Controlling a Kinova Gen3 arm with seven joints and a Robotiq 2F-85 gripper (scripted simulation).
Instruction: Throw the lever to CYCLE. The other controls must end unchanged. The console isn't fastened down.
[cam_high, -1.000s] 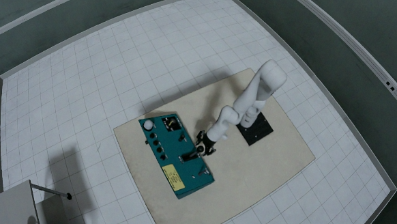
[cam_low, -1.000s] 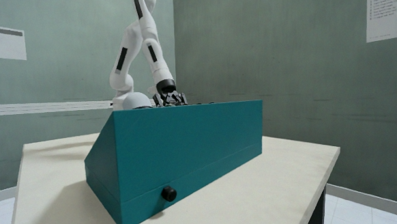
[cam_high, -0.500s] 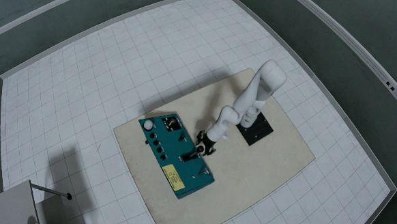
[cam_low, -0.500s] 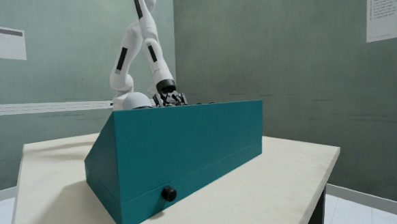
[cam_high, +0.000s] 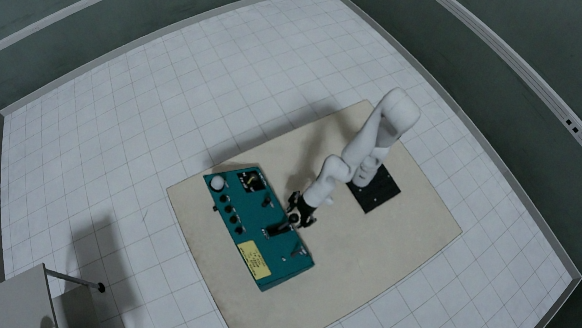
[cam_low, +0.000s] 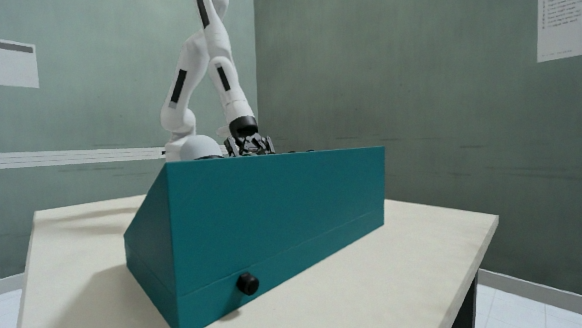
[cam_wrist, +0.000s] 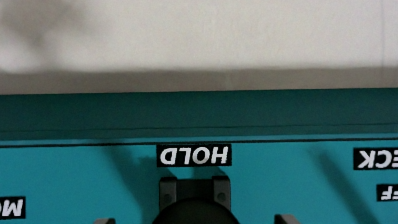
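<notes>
Right now my hand is 40 mm short of the lever and 30 mm above it. From my hand the other things lie so: check toggle: 120 mm to the left, 50 mm ahead, 30 mm below; mode knob: 120 mm to the right, 70 mm ahead, 40 mm below; dial: 230 mm to the right, 80 mm ahead, 40 mm below.
</notes>
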